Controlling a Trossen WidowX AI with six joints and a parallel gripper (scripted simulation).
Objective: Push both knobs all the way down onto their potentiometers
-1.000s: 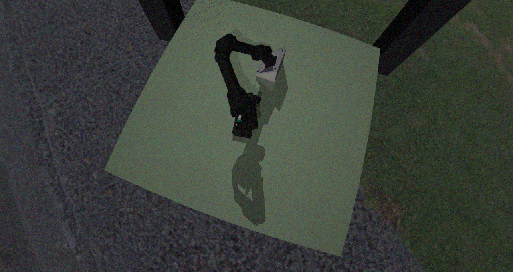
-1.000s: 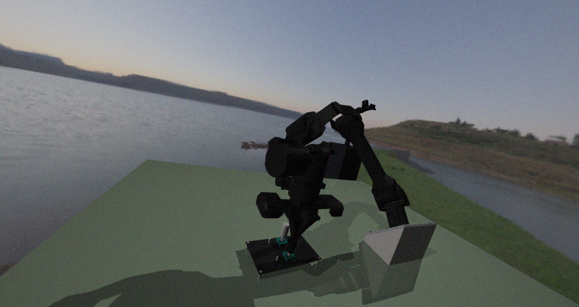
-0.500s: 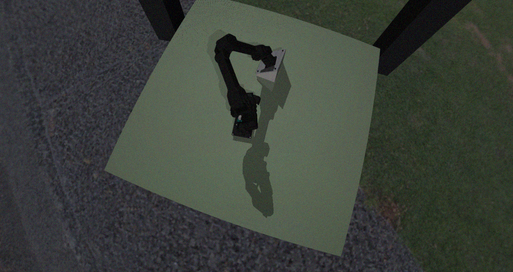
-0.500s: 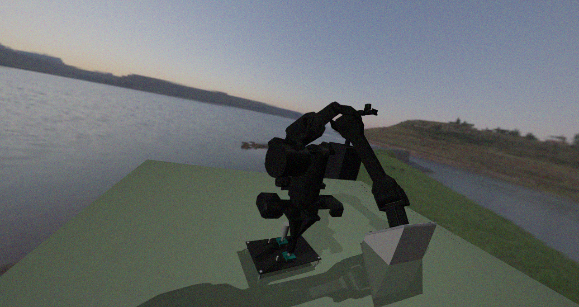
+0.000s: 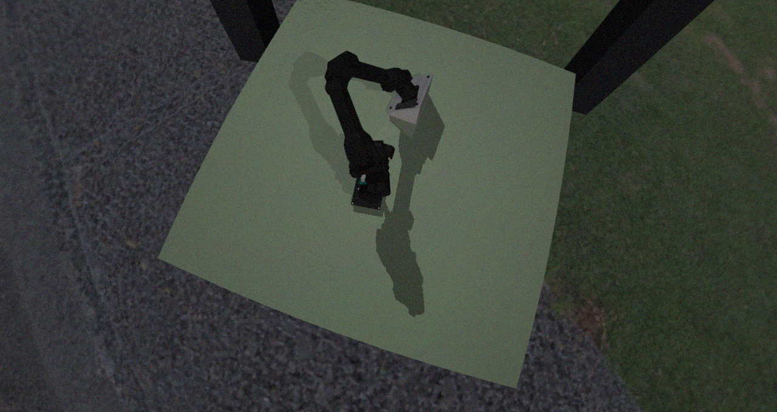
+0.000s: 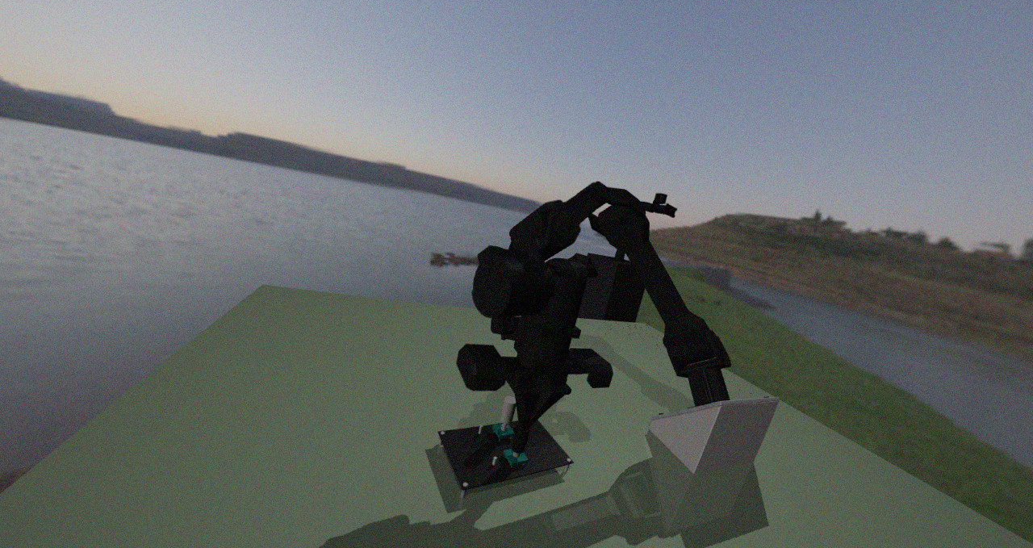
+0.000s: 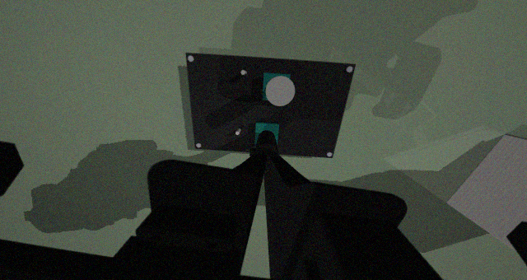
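The pale knob lies 50 mm to the right of my gripper tip and 10 mm below it.
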